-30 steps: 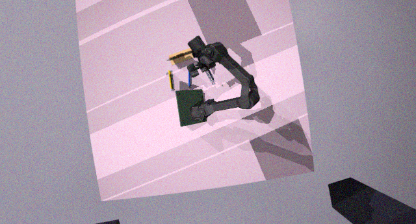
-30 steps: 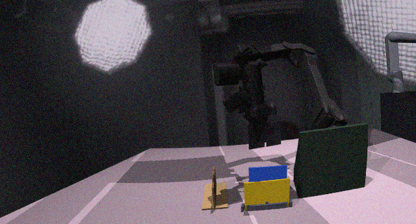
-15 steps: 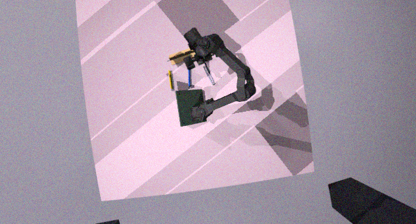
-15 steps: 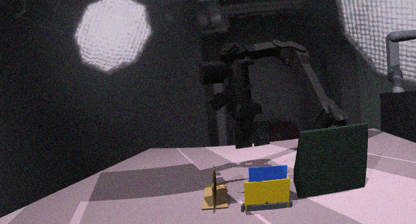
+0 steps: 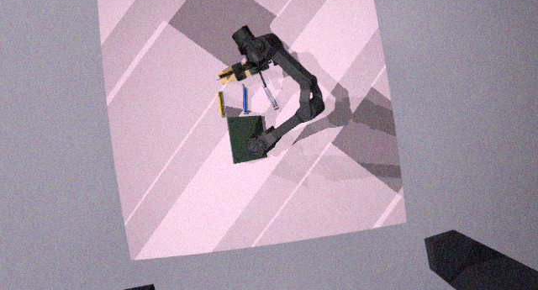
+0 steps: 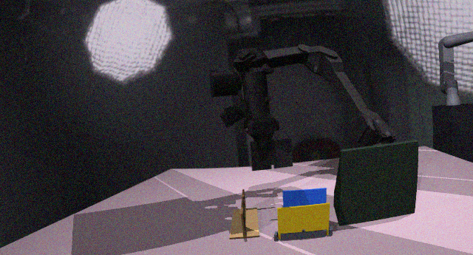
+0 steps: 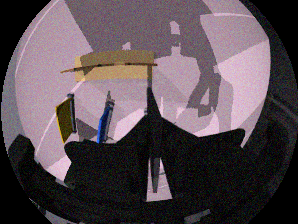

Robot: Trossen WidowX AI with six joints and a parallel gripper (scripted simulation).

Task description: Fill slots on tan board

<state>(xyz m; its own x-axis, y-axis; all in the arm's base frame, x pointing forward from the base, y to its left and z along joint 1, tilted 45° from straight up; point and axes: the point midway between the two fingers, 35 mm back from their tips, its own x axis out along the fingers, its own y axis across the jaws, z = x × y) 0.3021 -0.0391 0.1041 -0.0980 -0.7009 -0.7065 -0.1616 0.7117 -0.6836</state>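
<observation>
Right now my gripper tip is 4 cm short of the tan board, 8 cm to the right of it and 11 cm above it. The rest, counted from my gripper tip: yellow board (8 cm behind, 19 cm to the left, 10 cm below); blue board (9 cm behind, 9 cm to the left, 10 cm below); black board (2 cm behind).
</observation>
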